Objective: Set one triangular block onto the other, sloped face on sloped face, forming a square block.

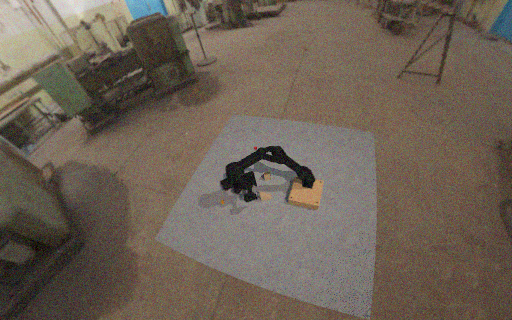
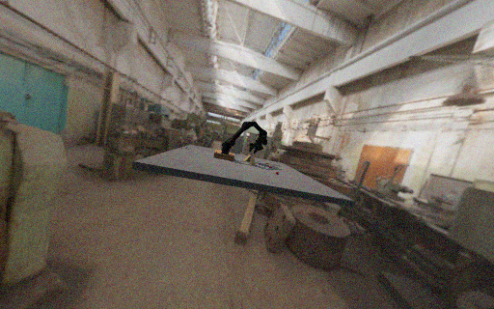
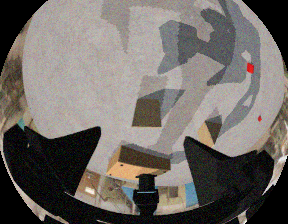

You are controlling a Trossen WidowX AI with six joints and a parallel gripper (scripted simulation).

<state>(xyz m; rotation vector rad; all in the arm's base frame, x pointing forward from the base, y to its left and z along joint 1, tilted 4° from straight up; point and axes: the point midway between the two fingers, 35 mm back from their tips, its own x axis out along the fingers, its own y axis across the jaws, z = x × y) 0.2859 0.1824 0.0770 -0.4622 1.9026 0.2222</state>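
The tan triangular block is 8 cm below my gripper tip, 3 cm behind it and 2 cm to the right of it. Round my gripper tip: orange marker: 22 cm ahead, 9 cm to the left, 9 cm below.
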